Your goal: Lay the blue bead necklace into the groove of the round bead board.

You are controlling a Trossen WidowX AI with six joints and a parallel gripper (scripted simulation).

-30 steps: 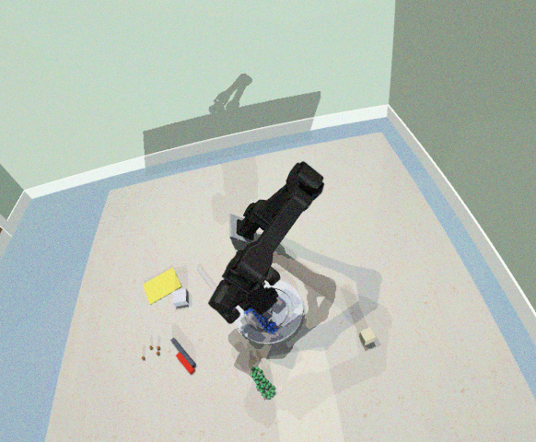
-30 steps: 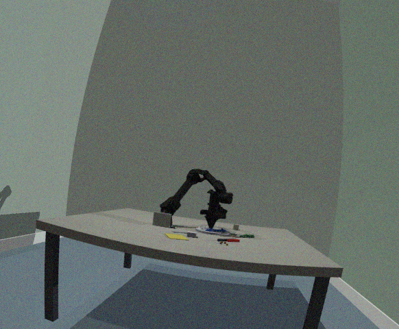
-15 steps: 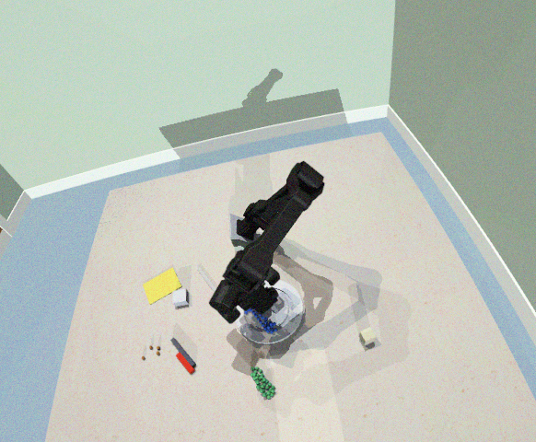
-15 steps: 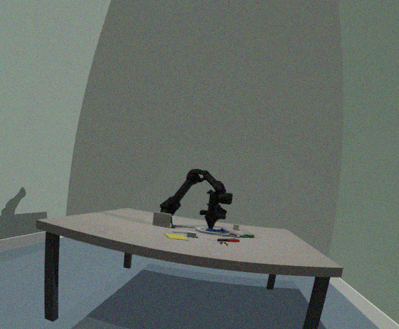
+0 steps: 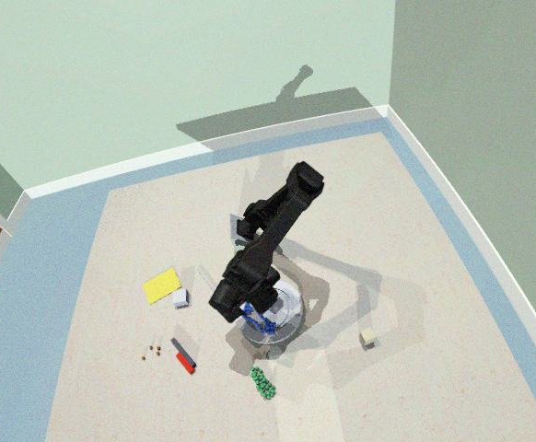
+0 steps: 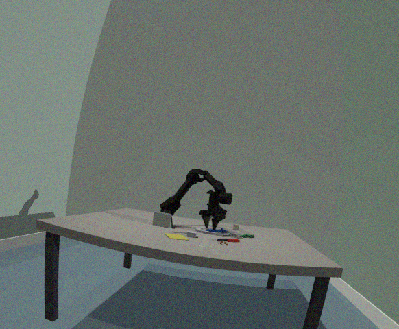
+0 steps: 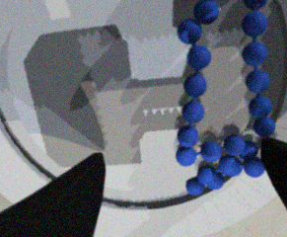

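Now: gripper tip 10 mm short of the round bead board, 40 mm to the right of it and 10 mm above it. Also, from my gripper tip: white cube: 60 mm behind, 240 mm to the right, 10 mm below; grey tool: 130 mm ahead, 210 mm to the right, 20 mm below; stick: 120 mm behind, 160 mm to the right, 20 mm below.
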